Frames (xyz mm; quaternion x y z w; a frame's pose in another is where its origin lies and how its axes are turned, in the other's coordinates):
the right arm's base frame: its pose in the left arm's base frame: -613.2 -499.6 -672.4 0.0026 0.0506 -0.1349 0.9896
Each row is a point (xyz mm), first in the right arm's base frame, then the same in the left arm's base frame.
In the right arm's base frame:
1: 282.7 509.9 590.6
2: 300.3 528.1 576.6
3: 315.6 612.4 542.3
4: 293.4 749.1 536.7
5: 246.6 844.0 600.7
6: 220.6 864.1 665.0
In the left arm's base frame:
1: -147.2 -94.8 -117.7
2: -126.9 -81.7 -133.5
3: -93.1 -3.9 -169.9
4: -78.4 133.9 -174.4
5: -91.6 236.6 -106.8
6: -104.7 261.7 -40.4

